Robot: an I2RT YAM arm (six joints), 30 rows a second.
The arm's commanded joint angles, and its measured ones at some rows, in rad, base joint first. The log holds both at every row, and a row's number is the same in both.
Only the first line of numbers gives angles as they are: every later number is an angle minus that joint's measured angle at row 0.
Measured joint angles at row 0:
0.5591, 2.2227, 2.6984, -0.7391, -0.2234, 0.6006
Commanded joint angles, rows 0 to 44:
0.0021, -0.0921, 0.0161, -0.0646, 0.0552, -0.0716
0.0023, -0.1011, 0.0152, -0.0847, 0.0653, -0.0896
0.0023, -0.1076, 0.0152, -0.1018, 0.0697, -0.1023
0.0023, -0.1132, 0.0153, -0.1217, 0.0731, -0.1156
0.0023, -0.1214, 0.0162, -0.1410, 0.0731, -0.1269
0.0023, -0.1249, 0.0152, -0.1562, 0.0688, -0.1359
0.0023, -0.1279, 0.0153, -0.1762, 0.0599, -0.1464
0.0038, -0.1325, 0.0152, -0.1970, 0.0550, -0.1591
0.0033, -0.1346, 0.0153, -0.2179, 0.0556, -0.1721
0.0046, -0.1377, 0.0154, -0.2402, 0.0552, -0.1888
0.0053, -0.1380, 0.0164, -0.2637, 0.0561, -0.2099
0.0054, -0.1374, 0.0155, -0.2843, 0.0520, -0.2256
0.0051, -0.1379, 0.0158, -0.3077, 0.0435, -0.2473
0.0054, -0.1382, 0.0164, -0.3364, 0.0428, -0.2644
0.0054, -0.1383, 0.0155, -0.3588, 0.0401, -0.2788
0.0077, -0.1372, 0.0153, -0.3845, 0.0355, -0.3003
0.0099, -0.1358, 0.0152, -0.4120, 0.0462, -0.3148
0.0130, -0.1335, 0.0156, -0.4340, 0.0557, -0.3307
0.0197, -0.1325, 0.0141, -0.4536, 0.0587, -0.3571
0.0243, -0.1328, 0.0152, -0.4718, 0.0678, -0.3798
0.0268, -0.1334, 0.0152, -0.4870, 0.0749, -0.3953
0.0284, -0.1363, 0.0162, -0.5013, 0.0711, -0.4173
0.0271, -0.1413, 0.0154, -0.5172, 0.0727, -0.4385
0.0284, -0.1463, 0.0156, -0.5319, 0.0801, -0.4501
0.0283, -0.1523, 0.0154, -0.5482, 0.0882, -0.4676
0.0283, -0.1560, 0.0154, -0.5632, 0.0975, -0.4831
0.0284, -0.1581, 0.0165, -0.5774, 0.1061, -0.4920
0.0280, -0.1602, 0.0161, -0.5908, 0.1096, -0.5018
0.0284, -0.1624, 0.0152, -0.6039, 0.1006, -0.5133
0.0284, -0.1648, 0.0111, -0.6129, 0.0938, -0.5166
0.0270, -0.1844, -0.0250, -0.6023, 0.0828, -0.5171
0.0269, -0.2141, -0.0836, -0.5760, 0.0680, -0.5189
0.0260, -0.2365, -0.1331, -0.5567, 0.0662, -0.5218
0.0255, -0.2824, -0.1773, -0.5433, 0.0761, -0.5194
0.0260, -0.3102, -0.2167, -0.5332, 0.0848, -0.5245
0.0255, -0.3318, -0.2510, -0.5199, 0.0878, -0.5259
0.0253, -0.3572, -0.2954, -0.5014, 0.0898, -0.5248
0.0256, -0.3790, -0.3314, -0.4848, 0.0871, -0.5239
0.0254, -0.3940, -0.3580, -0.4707, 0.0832, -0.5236
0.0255, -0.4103, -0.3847, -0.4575, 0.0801, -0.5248
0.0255, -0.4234, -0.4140, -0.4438, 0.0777, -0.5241
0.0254, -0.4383, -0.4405, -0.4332, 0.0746, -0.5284
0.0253, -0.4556, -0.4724, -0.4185, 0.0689, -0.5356
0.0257, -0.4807, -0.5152, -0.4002, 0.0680, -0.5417
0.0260, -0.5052, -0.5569, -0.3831, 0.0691, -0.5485
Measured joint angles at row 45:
0.0244, -0.4559, -0.4834, -0.4669, 0.0802, -0.5192
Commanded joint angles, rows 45 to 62:
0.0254, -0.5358, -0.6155, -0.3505, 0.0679, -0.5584
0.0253, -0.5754, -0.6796, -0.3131, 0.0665, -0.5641
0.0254, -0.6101, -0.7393, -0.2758, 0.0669, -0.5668
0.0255, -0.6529, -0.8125, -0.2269, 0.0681, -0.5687
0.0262, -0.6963, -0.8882, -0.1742, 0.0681, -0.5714
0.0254, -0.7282, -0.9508, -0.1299, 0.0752, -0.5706
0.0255, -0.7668, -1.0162, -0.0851, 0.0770, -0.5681
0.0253, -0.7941, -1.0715, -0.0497, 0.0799, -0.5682
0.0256, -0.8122, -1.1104, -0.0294, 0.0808, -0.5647
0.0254, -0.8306, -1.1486, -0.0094, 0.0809, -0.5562
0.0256, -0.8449, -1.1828, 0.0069, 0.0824, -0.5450
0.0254, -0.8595, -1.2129, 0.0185, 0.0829, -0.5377
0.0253, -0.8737, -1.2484, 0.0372, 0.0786, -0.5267
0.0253, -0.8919, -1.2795, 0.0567, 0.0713, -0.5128
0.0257, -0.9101, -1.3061, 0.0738, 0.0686, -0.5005
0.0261, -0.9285, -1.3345, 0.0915, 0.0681, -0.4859
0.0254, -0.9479, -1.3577, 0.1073, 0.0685, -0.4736
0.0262, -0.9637, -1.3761, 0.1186, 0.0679, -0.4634
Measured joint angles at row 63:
0.0244, -0.9076, -1.3386, -0.0027, 0.0729, -0.5089
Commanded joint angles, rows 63 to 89:
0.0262, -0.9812, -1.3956, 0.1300, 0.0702, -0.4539
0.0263, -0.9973, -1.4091, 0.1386, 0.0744, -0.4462
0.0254, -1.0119, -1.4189, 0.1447, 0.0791, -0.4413
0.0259, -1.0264, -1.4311, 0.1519, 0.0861, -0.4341
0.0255, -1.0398, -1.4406, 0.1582, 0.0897, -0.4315
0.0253, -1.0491, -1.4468, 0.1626, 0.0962, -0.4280
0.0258, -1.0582, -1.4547, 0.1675, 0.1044, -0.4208
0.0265, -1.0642, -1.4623, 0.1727, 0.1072, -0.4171
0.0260, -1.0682, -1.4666, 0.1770, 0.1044, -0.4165
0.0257, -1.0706, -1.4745, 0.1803, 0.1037, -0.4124
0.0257, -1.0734, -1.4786, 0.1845, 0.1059, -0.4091
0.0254, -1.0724, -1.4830, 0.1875, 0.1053, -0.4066
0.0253, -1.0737, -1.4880, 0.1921, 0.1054, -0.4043
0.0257, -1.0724, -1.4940, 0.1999, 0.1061, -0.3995
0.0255, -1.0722, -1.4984, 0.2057, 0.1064, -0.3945
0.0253, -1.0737, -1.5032, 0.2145, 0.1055, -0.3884
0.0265, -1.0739, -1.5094, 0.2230, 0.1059, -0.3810
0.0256, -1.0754, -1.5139, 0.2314, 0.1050, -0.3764
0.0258, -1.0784, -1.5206, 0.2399, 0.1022, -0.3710
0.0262, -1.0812, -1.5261, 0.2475, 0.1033, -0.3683
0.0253, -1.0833, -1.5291, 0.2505, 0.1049, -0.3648
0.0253, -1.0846, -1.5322, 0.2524, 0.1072, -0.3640
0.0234, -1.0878, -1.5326, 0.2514, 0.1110, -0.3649
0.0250, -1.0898, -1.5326, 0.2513, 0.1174, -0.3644
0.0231, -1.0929, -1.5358, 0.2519, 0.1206, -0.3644
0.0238, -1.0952, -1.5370, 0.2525, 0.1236, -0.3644
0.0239, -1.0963, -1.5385, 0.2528, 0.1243, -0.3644
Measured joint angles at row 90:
0.0244, -1.0670, -1.5309, 0.1949, 0.1057, -0.3746
